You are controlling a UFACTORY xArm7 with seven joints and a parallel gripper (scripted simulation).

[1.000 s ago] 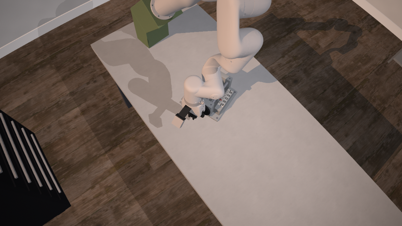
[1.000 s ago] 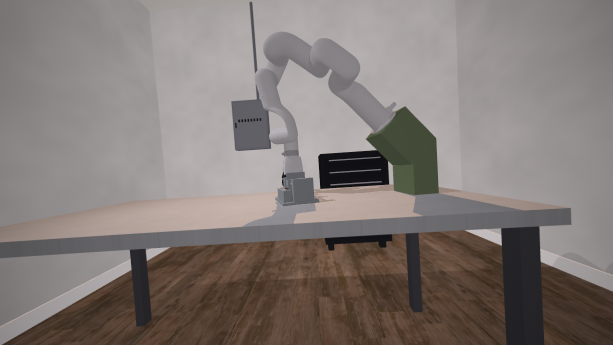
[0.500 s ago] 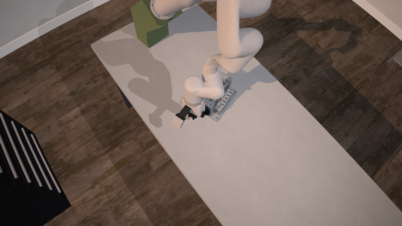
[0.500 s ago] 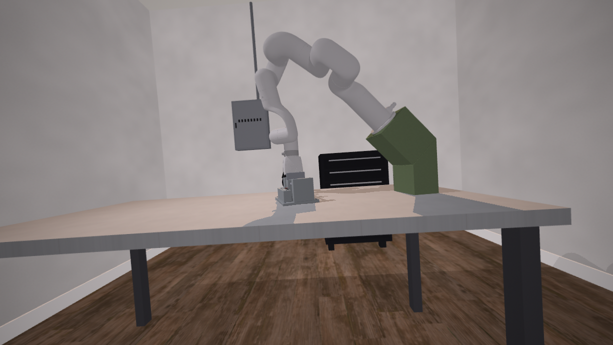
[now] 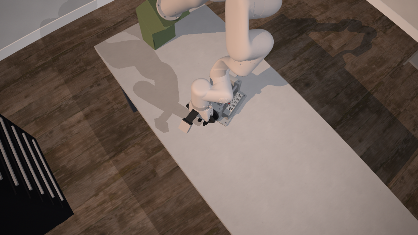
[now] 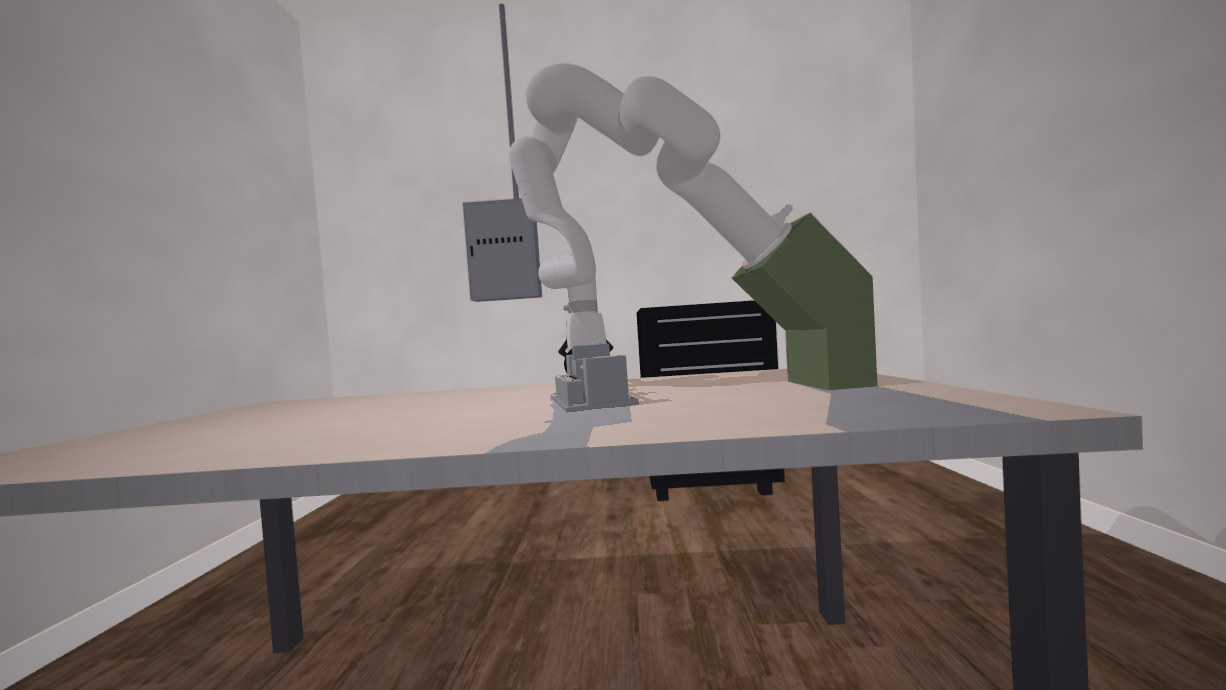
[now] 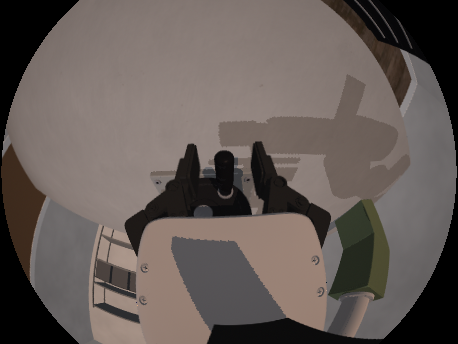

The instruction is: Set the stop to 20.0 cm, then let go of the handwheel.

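Now: hand 10 mm to the right of the handwheel knob. Also, from my hand: black handwheel (20 mm to the left, 10 mm above); then grey stop block (140 mm to the left, 40 mm above).
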